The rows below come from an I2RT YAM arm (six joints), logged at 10 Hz.
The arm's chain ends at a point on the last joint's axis. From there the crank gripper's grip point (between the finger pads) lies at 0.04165 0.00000 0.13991 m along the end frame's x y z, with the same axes.
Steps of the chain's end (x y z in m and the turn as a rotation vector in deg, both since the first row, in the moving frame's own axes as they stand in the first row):
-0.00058 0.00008 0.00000 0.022 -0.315 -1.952
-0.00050 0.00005 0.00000 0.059 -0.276 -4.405
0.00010 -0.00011 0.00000 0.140 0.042 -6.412
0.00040 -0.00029 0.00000 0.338 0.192 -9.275
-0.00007 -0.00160 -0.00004 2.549 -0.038 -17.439
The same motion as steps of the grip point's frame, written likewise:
-0.00137 -0.00138 0.00023 0.022 -0.315 -1.952
-0.00130 -0.00327 0.00020 0.059 -0.276 -4.405
-0.00008 -0.00511 -0.00004 0.140 0.042 -6.412
0.00026 -0.00786 -0.00016 0.338 0.192 -9.275
-0.00302 -0.02019 -0.00043 2.549 -0.038 -17.439

